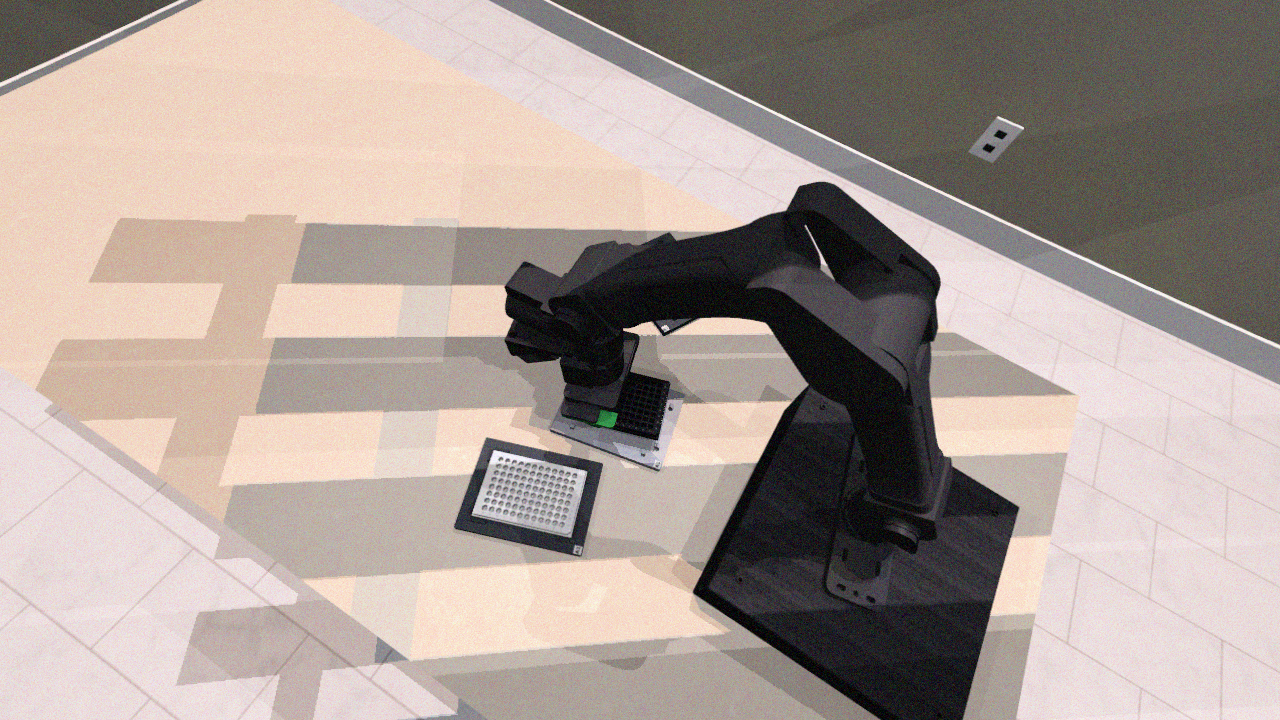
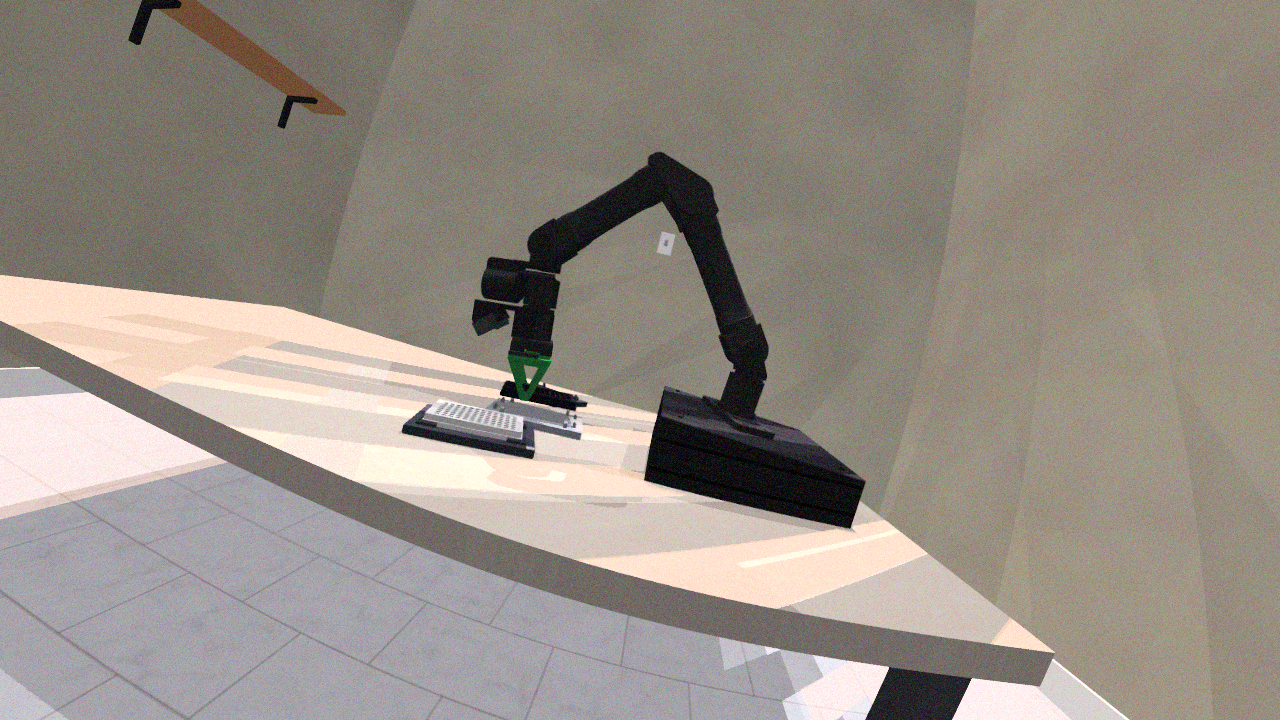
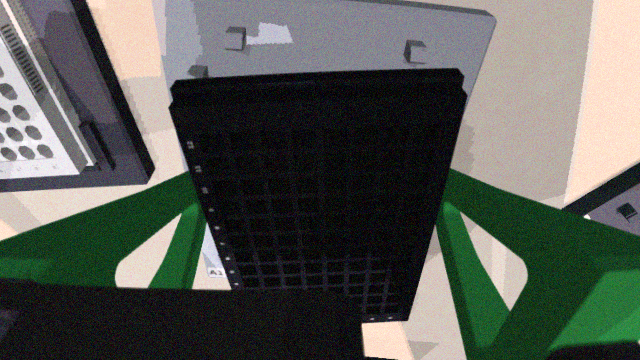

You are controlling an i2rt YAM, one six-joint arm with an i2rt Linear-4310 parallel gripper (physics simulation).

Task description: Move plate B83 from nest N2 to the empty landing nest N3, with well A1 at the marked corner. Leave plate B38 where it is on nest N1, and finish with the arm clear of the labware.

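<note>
My gripper (image 1: 606,417) (image 2: 529,380) (image 3: 320,180) has green fingers shut on the long sides of the black well plate B83 (image 1: 645,400) (image 2: 547,395) (image 3: 320,178). It holds the plate level, just over the light grey nest (image 1: 646,449) (image 2: 559,425) (image 3: 335,31). That nest's A1 label (image 3: 216,272) shows beside the plate's near left corner. The white plate B38 (image 1: 529,492) (image 2: 469,417) (image 3: 22,134) sits on its dark nest (image 1: 527,535) (image 3: 66,80) to the left, apart from my fingers.
A corner of another dark nest (image 3: 617,210) (image 1: 673,326) shows to the right, bare. The arm's black base block (image 1: 805,573) (image 2: 752,456) stands behind the nests. The table edge (image 2: 536,559) runs in front.
</note>
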